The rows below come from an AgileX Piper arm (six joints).
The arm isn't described. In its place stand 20 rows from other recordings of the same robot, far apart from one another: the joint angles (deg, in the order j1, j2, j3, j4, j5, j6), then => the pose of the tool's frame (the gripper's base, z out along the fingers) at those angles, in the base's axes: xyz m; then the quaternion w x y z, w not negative.
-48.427, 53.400, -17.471, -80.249, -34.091, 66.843 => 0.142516, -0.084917, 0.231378, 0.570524, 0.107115, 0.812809, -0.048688
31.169, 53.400, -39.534, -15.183, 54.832, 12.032 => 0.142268, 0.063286, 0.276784, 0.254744, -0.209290, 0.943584, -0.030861
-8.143, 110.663, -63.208, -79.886, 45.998, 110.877 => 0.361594, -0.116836, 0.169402, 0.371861, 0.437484, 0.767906, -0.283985
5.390, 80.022, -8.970, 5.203, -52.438, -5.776 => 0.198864, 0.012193, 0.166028, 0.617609, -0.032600, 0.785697, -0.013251
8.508, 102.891, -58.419, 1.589, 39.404, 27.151 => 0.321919, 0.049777, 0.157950, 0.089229, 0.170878, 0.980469, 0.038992
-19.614, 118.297, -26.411, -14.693, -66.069, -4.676 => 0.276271, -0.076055, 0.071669, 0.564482, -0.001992, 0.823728, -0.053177
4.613, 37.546, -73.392, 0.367, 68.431, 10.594 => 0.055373, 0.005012, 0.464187, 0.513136, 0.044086, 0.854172, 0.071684
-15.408, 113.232, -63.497, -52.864, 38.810, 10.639 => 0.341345, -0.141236, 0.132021, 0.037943, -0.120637, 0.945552, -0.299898
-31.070, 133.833, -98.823, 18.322, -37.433, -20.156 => 0.453894, -0.293783, 0.202902, 0.682358, 0.217381, 0.633657, -0.292596
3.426, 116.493, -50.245, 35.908, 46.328, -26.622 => 0.281081, 0.055499, 0.068517, 0.104641, 0.007631, -0.971357, -0.213206
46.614, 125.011, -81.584, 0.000, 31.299, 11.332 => 0.298992, 0.316330, 0.108143, 0.153948, -0.298323, 0.938103, 0.085240
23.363, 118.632, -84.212, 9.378, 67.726, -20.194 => 0.350425, 0.166321, 0.159016, 0.064153, 0.335960, -0.936940, -0.071822
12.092, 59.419, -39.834, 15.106, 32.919, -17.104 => 0.192545, 0.054430, 0.278440, 0.363548, -0.158398, 0.913513, 0.090753
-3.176, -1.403, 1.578, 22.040, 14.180, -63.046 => 0.054784, 0.005338, 0.184498, 0.617007, -0.277260, 0.703928, -0.216600
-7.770, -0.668, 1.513, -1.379, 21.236, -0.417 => 0.052061, -0.007904, 0.171675, 0.591944, 0.045152, 0.802995, -0.052561
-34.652, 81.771, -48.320, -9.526, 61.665, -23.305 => 0.180899, -0.141150, 0.217848, 0.036299, -0.059225, -0.995568, 0.063396
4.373, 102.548, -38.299, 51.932, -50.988, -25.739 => 0.316228, -0.031647, 0.159064, 0.563806, 0.239620, 0.768510, -0.184651
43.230, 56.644, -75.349, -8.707, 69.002, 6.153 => 0.126375, 0.101148, 0.437252, 0.376196, -0.291512, 0.874928, 0.089438
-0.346, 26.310, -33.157, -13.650, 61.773, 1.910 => 0.062867, -0.019301, 0.288342, 0.341743, 0.001434, 0.932977, -0.112971
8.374, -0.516, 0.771, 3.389, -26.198, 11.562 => 0.043277, 0.003970, 0.248423, 0.853704, 0.038131, 0.491798, 0.166946
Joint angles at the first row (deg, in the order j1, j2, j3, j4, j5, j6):
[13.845, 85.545, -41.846, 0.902, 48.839, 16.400]
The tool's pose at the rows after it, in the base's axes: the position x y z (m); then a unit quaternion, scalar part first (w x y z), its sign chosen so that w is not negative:
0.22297, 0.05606, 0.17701, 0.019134, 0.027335, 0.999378, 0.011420
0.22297, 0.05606, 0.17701, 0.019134, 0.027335, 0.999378, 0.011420
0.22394, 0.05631, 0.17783, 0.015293, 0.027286, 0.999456, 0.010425
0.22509, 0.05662, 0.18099, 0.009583, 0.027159, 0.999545, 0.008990
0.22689, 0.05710, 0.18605, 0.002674, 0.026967, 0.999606, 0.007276
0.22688, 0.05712, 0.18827, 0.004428, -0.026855, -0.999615, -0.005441
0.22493, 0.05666, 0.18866, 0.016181, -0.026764, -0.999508, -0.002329
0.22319, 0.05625, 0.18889, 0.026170, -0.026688, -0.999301, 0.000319
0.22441, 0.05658, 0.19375, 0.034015, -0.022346, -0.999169, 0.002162
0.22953, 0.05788, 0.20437, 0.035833, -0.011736, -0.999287, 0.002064
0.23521, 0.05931, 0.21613, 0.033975, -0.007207, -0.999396, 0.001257
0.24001, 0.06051, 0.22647, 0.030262, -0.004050, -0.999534, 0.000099
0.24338, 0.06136, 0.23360, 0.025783, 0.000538, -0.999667, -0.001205
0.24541, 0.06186, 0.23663, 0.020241, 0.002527, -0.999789, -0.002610
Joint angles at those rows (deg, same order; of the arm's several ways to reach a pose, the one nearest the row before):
[13.844, 85.545, -41.847, 0.902, 48.840, 16.399]
[13.844, 85.545, -41.847, 0.902, 48.840, 16.399]
[13.844, 85.770, -42.322, 0.902, 49.545, 16.399]
[13.844, 85.806, -43.228, 0.902, 51.089, 16.399]
[13.845, 85.806, -44.589, 0.902, 53.266, 16.400]
[13.845, 85.806, -45.178, 0.902, 54.696, 16.400]
[13.845, 85.806, -45.271, 0.902, 56.182, 16.400]
[13.845, 85.806, -45.312, 0.902, 57.407, 16.400]
[13.845, 85.805, -46.564, 0.902, 59.587, 15.925]
[13.846, 85.806, -49.294, 0.902, 62.523, 14.747]
[13.845, 85.806, -52.254, 0.902, 65.257, 14.267]
[13.844, 85.805, -54.807, 0.901, 67.369, 13.937]
[13.846, 85.806, -56.548, 0.902, 68.578, 13.434]
[13.846, 85.806, -57.288, 0.902, 68.664, 13.212]

